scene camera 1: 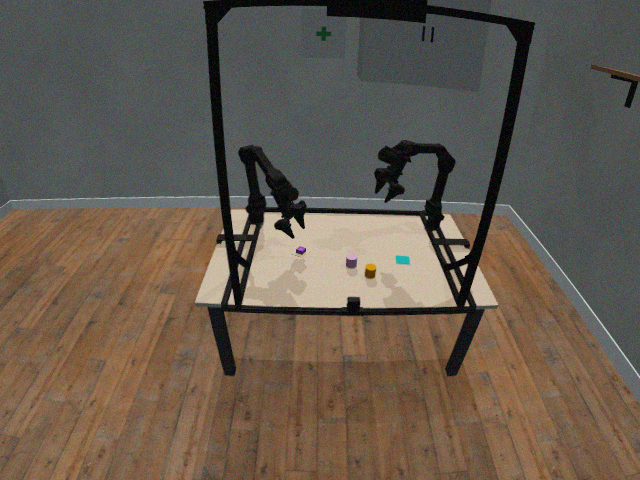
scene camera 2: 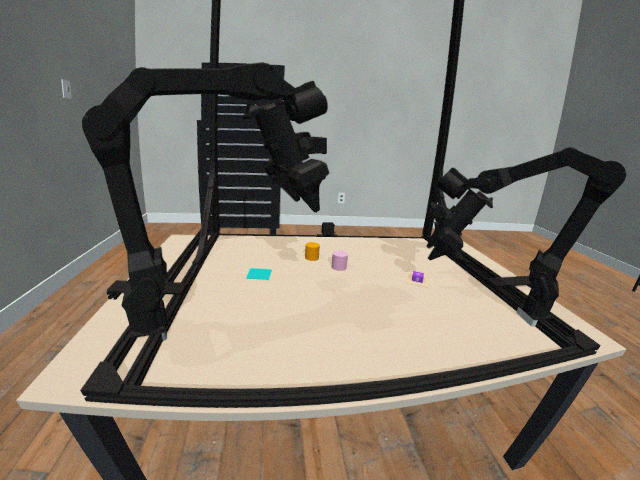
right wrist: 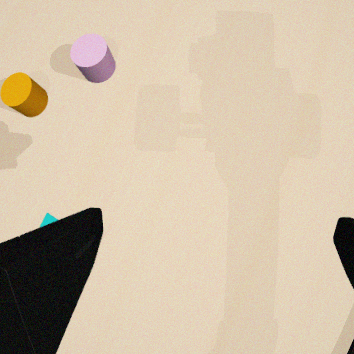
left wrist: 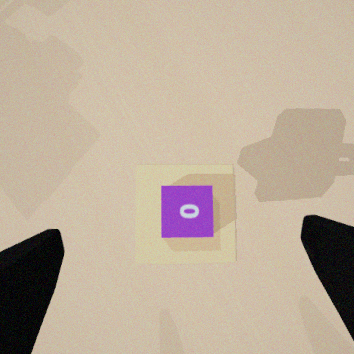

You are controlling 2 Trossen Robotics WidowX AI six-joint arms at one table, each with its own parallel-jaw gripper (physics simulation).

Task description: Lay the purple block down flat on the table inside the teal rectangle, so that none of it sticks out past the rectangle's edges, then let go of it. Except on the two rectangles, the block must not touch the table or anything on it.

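Where they show: left gripper, fingertip midpoint: [scene camera 1: 298, 233] [scene camera 2: 428, 253] [left wrist: 183, 235]; right gripper, fingertip midpoint: [scene camera 1: 380, 197] [scene camera 2: 306, 205] [right wrist: 222, 225]; left arm's base, link origin: [scene camera 1: 256, 221] [scene camera 2: 535, 312]; right arm's base, link origin: [scene camera 1: 432, 227] [scene camera 2: 148, 325].
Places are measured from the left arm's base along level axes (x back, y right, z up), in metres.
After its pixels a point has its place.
The purple block [scene camera 1: 300, 250] @[x -0.255, y 0.223, z 0.000 m] [scene camera 2: 417, 277] @[x -0.263, y 0.195, z -0.003 m] [left wrist: 187, 211] @[x -0.255, y 0.210, z 0.000 m] sits on a pale yellow rectangle [scene camera 2: 423, 284] @[x -0.247, y 0.180, z -0.018 m] [left wrist: 148, 250] @[x -0.242, y 0.177, z -0.018 m], its top face with a white "0" showing in the left wrist view. The teal rectangle [scene camera 1: 402, 260] @[x -0.712, y 0.218, z -0.018 m] [scene camera 2: 258, 274] @[x -0.715, y 0.209, z -0.018 m] lies bare on the table; one corner of the teal rectangle shows in the right wrist view [right wrist: 48, 220] @[x -0.689, y 0.237, z -0.018 m], the rest hidden behind a finger. My left gripper [scene camera 1: 299, 233] @[x -0.246, y 0.198, z 0.072 m] [left wrist: 183, 235] @[x -0.246, y 0.198, z 0.072 m] is open above the block, which shows between its fingertips in the left wrist view, with nothing held. My right gripper [scene camera 1: 383, 195] @[x -0.592, y 0.079, z 0.214 m] [right wrist: 222, 225] @[x -0.592, y 0.079, z 0.214 m] is open and empty, high above the table.
A pink cylinder [scene camera 1: 351, 260] @[x -0.482, y 0.302, z 0.023 m] [scene camera 2: 339, 260] @[x -0.487, y 0.256, z 0.014 m] [right wrist: 93, 58] @[x -0.490, y 0.266, z 0.027 m] and an orange cylinder [scene camera 1: 370, 271] @[x -0.562, y 0.363, z 0.019 m] [scene camera 2: 312, 251] @[x -0.564, y 0.319, z 0.012 m] [right wrist: 24, 95] @[x -0.566, y 0.323, z 0.026 m] stand upright between the two rectangles. Black frame rails run along the table [scene camera 2: 310, 356] @[x -0.575, y -0.099, z -0.019 m] edges, with tall posts at the sides.
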